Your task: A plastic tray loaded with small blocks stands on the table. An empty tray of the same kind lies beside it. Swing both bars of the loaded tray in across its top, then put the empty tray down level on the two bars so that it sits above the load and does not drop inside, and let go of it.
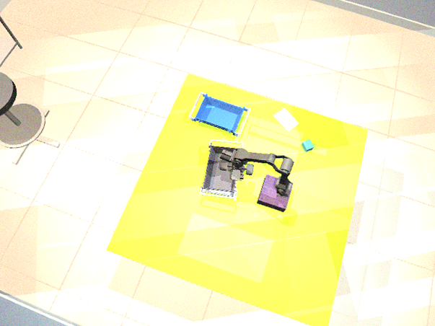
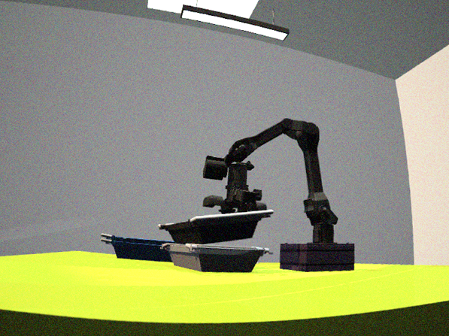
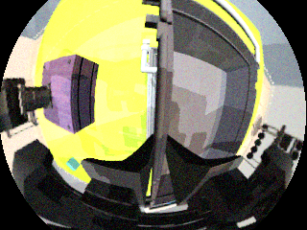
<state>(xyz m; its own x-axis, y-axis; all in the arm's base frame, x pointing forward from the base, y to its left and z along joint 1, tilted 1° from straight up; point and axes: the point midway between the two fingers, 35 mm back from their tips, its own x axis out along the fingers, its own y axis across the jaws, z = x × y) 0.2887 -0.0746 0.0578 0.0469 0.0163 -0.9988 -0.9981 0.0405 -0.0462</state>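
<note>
The dark grey tray is 80 mm ahead of my gripper tip and 20 mm above it. Also, from my gripper tip: white card: 460 mm to the right, 300 mm behind, 100 mm below; then cyan block: 450 mm behind, 280 mm to the right, 80 mm below.
</note>
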